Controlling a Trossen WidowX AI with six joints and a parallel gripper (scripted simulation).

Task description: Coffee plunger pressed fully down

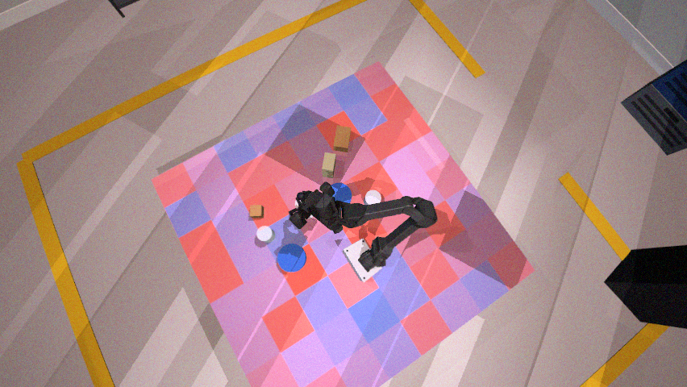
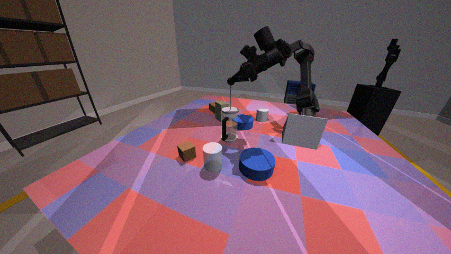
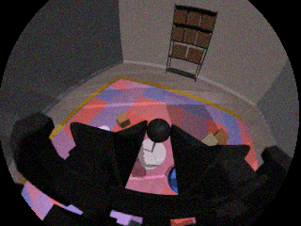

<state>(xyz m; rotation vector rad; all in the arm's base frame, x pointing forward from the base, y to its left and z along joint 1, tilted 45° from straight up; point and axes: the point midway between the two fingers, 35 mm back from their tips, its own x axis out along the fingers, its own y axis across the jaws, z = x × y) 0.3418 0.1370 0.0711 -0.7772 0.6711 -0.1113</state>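
The coffee press lies 20 mm to the left of my gripper tip and 130 mm below it. Round my gripper tip: brown cube (120 mm ahead, 180 mm to the left, 240 mm below).
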